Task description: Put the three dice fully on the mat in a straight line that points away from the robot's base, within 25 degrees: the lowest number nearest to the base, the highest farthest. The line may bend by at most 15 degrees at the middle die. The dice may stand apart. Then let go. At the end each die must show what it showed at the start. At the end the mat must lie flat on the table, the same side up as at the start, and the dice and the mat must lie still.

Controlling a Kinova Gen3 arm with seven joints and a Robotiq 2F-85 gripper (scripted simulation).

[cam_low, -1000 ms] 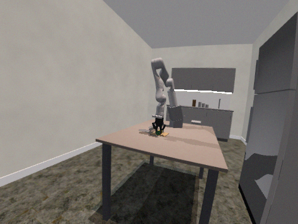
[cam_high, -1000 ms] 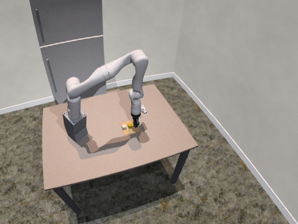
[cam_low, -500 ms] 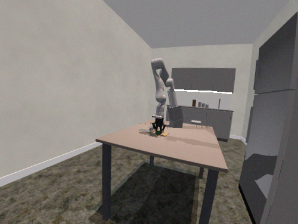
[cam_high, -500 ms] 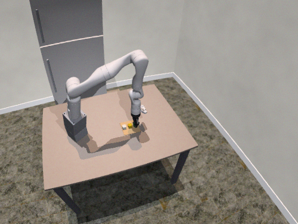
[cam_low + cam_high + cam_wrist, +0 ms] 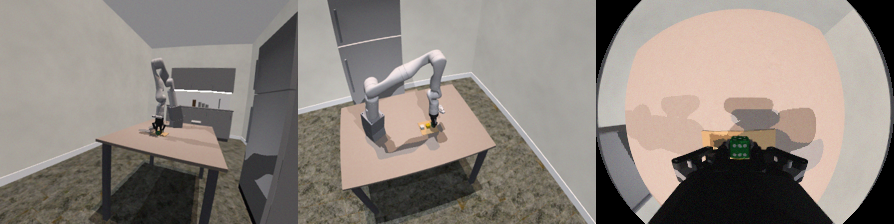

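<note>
My gripper is now 1 cm above the green die. From my hand the other things lie so: mat (5 cm behind, 2 cm below, 1 cm to the left); white die (9 cm behind, 2 cm to the left, 1 cm below); yellow die (4 cm behind, 1 cm to the left, 1 cm below).
</note>
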